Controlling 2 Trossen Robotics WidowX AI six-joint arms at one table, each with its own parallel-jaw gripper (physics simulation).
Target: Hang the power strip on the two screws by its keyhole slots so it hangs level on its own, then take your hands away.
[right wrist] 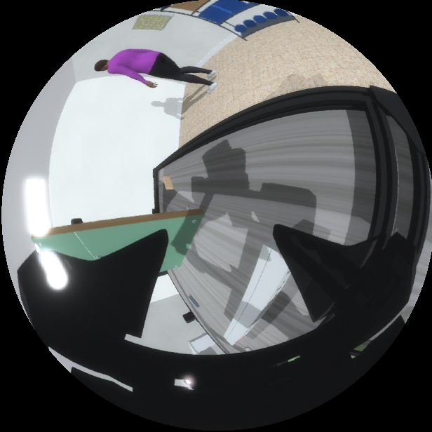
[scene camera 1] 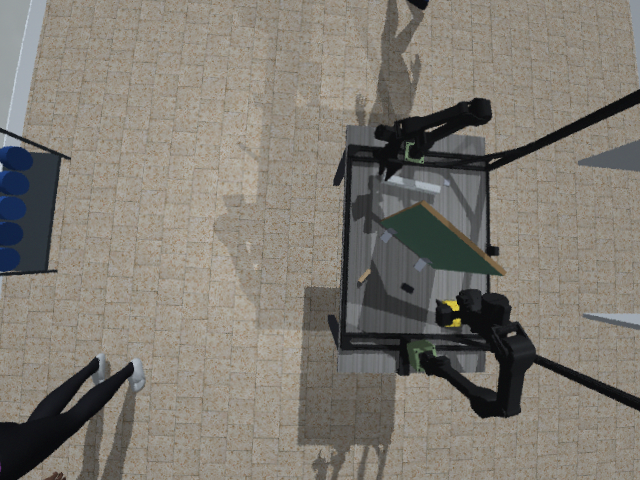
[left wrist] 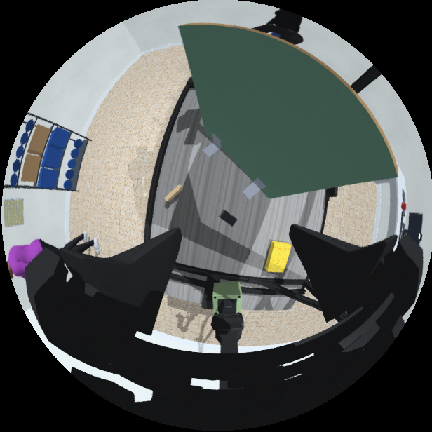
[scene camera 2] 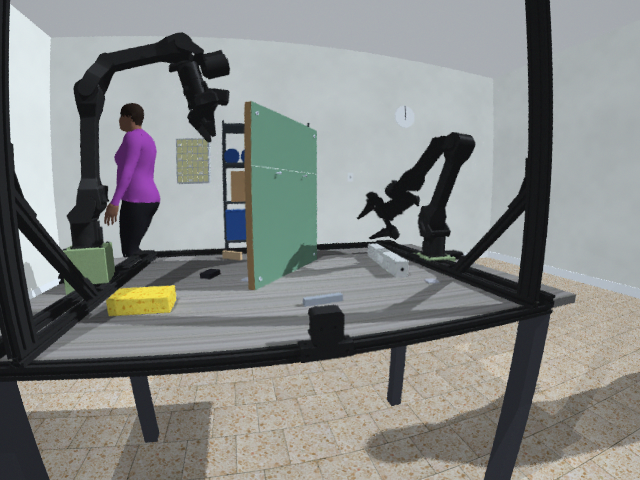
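Seen in the pictures: left gripper, fingertip midpoint: (scene camera 1: 448, 298) (scene camera 2: 211, 139); right gripper, fingertip midpoint: (scene camera 1: 382, 178) (scene camera 2: 363, 229); left arm's base at its link origin: (scene camera 1: 426, 358) (scene camera 2: 87, 246); right arm's base at its link origin: (scene camera 1: 414, 152) (scene camera 2: 433, 255).
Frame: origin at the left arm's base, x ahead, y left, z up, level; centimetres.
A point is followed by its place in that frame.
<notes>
The white power strip (scene camera 1: 421, 185) @[x 78.7, y -15.8, z -6.0 cm] (scene camera 2: 394, 264) @[x 74.4, y -22.9, z -7.1 cm] (right wrist: 256, 292) lies on the table on the right arm's side, apart from the board. The green board (scene camera 1: 444, 242) @[x 50.6, y -5.0, z 21.4 cm] (scene camera 2: 284, 222) @[x 49.2, y -8.6, z 3.9 cm] (left wrist: 285, 110) stands upright; two small screws (scene camera 2: 278, 174) (scene camera 2: 305, 176) @[x 58.0, y -2.5, z 16.3 cm] stick out of its face below a thin white line. My right gripper (scene camera 2: 364, 227) @[x 83.6, y 4.8, z -1.1 cm] (right wrist: 221, 232) is open and empty, tilted above the strip's far end as scene camera 2 shows it. My left gripper (scene camera 2: 208, 138) @[x 32.0, y 0.0, z 26.0 cm] (left wrist: 236, 231) is open and empty, high on the other side of the board. The strip's keyhole slots cannot be made out.
A yellow sponge (scene camera 1: 453, 314) (scene camera 2: 142, 300) @[x 14.7, y -24.2, z -7.6 cm] (left wrist: 278, 256), a small black box (scene camera 1: 407, 287) @[x 30.8, y -0.8, z -9.0 cm] (scene camera 2: 209, 273) @[x 29.7, y -3.3, z -9.0 cm] and a wooden block (scene camera 1: 364, 276) @[x 39.8, y 19.6, z -7.8 cm] (scene camera 2: 232, 255) @[x 39.9, y 18.0, z -9.0 cm] lie on the table. A grey-blue bar (scene camera 2: 323, 299) @[x 48.2, y -32.5, z -9.3 cm] lies near the front edge. Black frame rails border the table. A person in purple (scene camera 2: 136, 162) stands beyond.
</notes>
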